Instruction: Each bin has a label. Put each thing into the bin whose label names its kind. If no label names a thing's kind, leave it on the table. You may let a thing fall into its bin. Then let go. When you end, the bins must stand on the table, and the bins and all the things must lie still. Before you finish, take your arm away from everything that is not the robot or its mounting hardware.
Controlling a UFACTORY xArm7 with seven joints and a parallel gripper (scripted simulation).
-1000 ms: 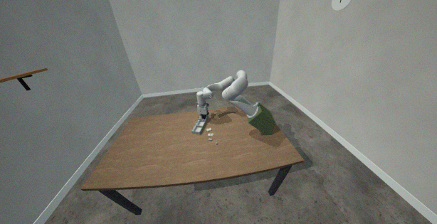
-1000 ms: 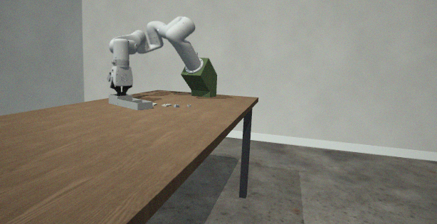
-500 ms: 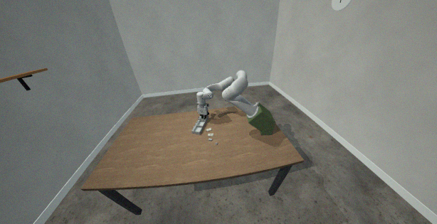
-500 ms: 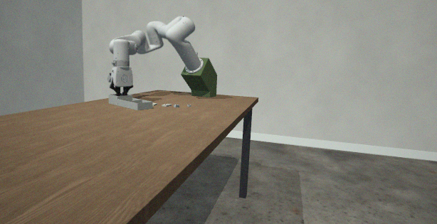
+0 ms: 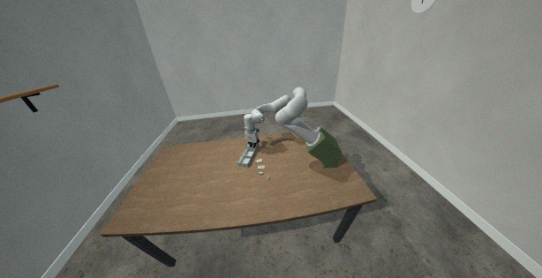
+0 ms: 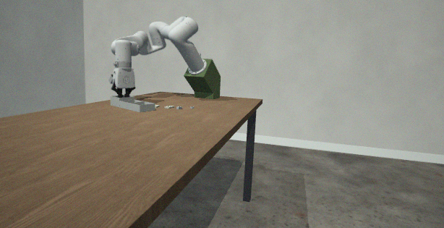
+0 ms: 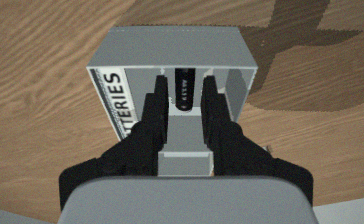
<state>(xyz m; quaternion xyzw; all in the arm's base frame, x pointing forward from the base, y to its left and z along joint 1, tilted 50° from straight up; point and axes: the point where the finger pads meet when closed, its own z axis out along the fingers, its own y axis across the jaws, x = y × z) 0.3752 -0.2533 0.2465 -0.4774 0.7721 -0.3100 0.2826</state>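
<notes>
My gripper is now 2 cm above the black cylindrical battery. From my hand the other things lie so: white ring-shaped part (35 cm to the left, 3 cm below, 2 cm behind); white domino (16 cm to the left, 3 cm below); cream domino (24 cm to the left, 3 cm below).
</notes>
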